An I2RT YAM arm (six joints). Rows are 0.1 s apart.
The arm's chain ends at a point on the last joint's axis. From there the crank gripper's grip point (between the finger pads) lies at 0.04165 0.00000 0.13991 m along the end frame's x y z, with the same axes.
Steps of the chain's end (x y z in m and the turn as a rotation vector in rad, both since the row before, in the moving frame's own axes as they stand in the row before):
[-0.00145 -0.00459 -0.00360 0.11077 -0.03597 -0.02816]
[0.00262 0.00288 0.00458 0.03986 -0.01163 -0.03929]
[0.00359 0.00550 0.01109 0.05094 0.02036 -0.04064]
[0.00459 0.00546 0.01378 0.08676 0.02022 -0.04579]
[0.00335 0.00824 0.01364 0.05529 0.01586 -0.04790]
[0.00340 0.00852 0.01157 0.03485 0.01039 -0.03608]
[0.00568 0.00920 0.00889 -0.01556 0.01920 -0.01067]
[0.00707 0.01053 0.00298 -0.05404 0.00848 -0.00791]
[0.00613 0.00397 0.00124 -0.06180 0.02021 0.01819]
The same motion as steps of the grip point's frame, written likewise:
[-0.00673 -0.02123 -0.00312 0.11077 -0.03597 -0.02816]
[0.00085 -0.00431 0.00491 0.03986 -0.01163 -0.03929]
[0.00625 -0.00335 0.00999 0.05094 0.02036 -0.04064]
[0.00708 -0.00859 0.01230 0.08676 0.02022 -0.04579]
[0.00533 -0.00152 0.01269 0.05529 0.01586 -0.04790]
[0.00474 0.00213 0.01102 0.03485 0.01039 -0.03608]
[0.00837 0.01091 0.00805 -0.01556 0.01920 -0.01067]
[0.00828 0.01774 0.00243 -0.05404 0.00848 -0.00791]
[0.00886 0.01337 0.00008 -0.06180 0.02021 0.01819]

